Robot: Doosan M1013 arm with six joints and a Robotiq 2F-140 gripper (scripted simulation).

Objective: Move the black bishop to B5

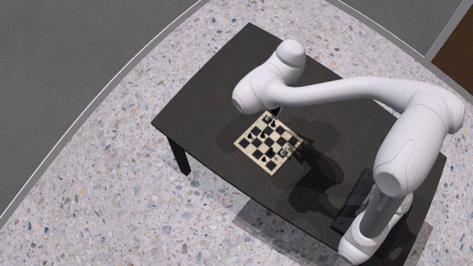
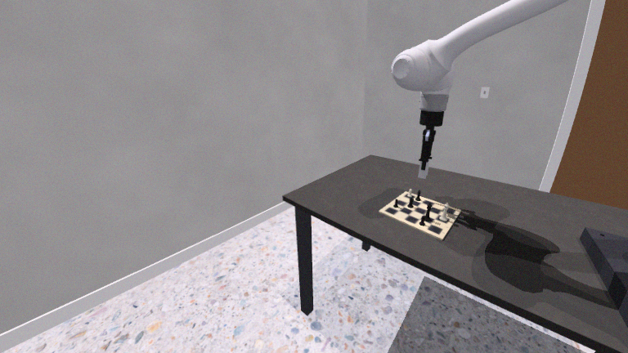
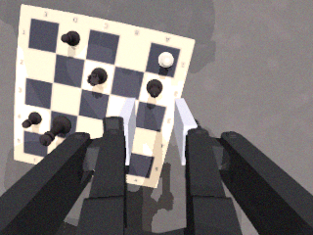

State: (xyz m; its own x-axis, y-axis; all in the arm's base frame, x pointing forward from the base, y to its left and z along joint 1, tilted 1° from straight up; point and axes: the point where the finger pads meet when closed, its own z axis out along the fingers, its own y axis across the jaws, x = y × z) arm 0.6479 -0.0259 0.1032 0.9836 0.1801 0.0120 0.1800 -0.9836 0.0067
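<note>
Right now the white pawn is 12 cm below my hand, 4 cm ahead of it and 1 cm to the right of it. Round my hand: chessboard: 14 cm below, 8 cm to the left, 4 cm behind.
</note>
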